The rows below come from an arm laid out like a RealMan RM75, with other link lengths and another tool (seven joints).
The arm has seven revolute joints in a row. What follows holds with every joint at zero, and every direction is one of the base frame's.
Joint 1 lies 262.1 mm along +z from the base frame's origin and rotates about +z.
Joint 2 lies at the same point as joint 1 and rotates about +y.
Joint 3 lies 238.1 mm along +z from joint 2 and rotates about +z.
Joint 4 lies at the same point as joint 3 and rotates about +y.
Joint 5 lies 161.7 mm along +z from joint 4 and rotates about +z.
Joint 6 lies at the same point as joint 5 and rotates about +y.
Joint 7 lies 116.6 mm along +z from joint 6 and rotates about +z.
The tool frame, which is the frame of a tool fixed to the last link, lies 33.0 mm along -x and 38.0 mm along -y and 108.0 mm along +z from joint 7; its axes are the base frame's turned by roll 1.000, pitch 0.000 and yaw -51.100 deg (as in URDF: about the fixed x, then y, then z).
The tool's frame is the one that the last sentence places.
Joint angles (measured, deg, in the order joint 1, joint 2, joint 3, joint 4, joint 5, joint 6, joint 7), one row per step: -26.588, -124.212, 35.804, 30.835, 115.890, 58.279, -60.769; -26.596, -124.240, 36.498, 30.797, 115.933, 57.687, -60.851; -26.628, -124.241, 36.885, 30.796, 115.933, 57.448, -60.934; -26.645, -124.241, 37.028, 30.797, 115.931, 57.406, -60.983; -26.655, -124.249, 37.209, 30.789, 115.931, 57.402, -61.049; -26.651, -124.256, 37.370, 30.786, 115.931, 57.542, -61.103; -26.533, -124.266, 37.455, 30.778, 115.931, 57.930, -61.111; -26.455, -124.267, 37.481, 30.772, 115.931, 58.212, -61.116; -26.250, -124.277, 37.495, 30.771, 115.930, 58.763, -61.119; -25.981, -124.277, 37.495, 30.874, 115.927, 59.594, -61.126; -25.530, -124.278, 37.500, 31.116, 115.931, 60.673, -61.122; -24.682, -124.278, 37.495, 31.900, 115.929, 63.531, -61.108; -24.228, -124.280, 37.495, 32.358, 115.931, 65.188, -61.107; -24.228, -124.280, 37.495, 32.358, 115.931, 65.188, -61.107; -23.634, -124.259, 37.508, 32.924, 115.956, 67.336, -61.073; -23.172, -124.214, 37.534, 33.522, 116.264, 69.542, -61.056
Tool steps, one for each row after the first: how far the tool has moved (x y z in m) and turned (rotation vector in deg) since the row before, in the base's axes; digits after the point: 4 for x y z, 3 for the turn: -0.0009, -0.0003, -0.0011, -0.277, 0.569, 0.009; -0.0001, 0.0000, -0.0006, -0.164, 0.243, -0.053; 0.0002, 0.0000, -0.0003, -0.083, 0.048, -0.037; 0.0003, -0.0002, -0.0006, -0.142, 0.016, -0.055; 0.0007, -0.0004, -0.0008, -0.200, -0.073, -0.120; 0.0007, -0.0013, -0.0011, -0.279, -0.238, -0.132; 0.0005, -0.0008, -0.0006, -0.173, -0.181, -0.084; 0.0007, -0.0019, -0.0011, -0.306, -0.365, -0.101; 0.0012, -0.0022, -0.0011, -0.368, -0.490, -0.231; 0.0010, -0.0030, -0.0009, -0.414, -0.562, -0.267; 0.0049, -0.0057, -0.0014, -0.980, -1.414, -1.119; 0.0031, -0.0032, -0.0007, -0.574, -0.816, -0.687; 0.0000, 0.0000, 0.0000, 0.000, 0.000, 0.000; 0.0039, -0.0044, -0.0009, -0.777, -1.009, -0.909; 0.0042, -0.0044, -0.0010, -1.004, -0.816, -1.110
